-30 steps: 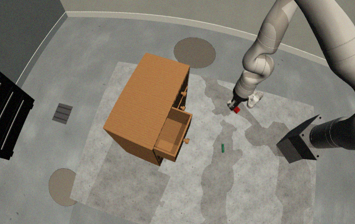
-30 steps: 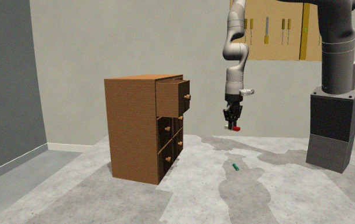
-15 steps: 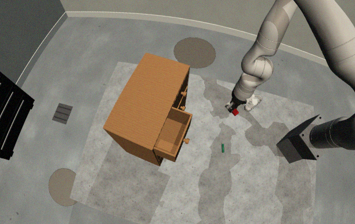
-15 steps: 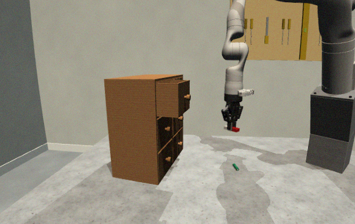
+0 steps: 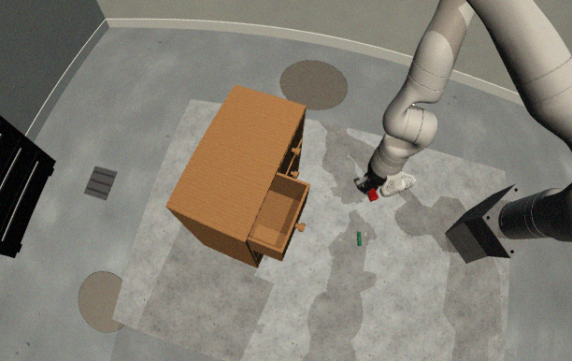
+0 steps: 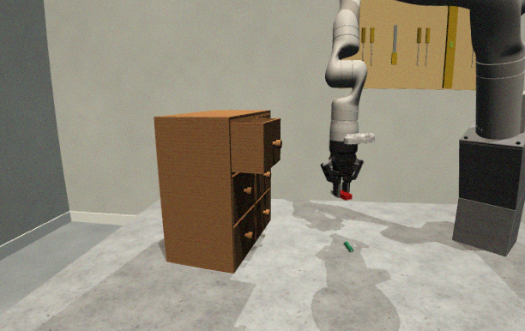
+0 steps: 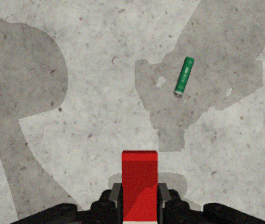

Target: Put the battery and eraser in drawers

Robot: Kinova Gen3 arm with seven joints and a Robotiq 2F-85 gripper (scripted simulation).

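Right now my hand is 12 cm above the small green cylinder, 11 cm to the right of it and 2 cm past it. Also, from my hand: nine-volt battery (29 cm ahead, 9 cm to the left, 1 cm above); eraser (1 cm below).
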